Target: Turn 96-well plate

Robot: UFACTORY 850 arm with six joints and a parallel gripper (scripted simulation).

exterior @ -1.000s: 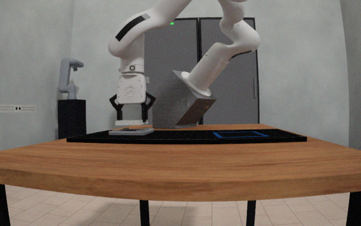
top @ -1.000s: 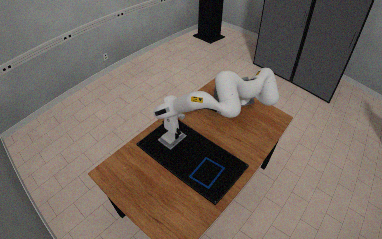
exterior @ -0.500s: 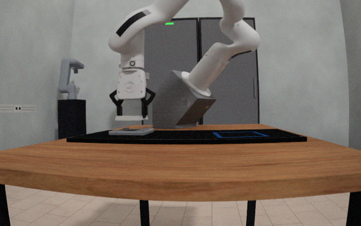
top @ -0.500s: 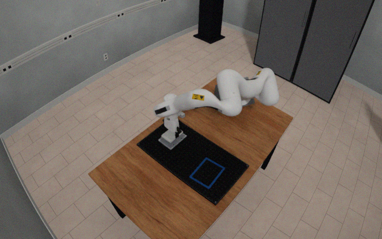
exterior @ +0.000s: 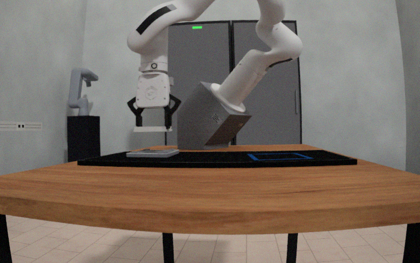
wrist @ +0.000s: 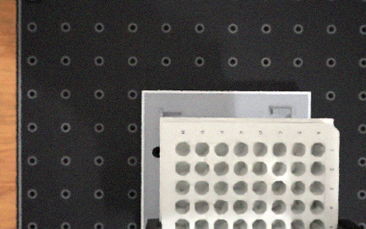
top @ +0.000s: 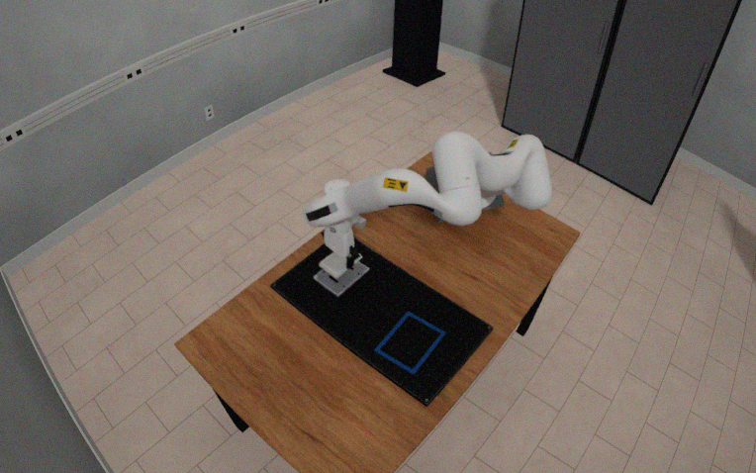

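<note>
Now: hand 80 mm above the grey plate nest. Also, from my hand: white 96-well plate 10 mm below.
</note>
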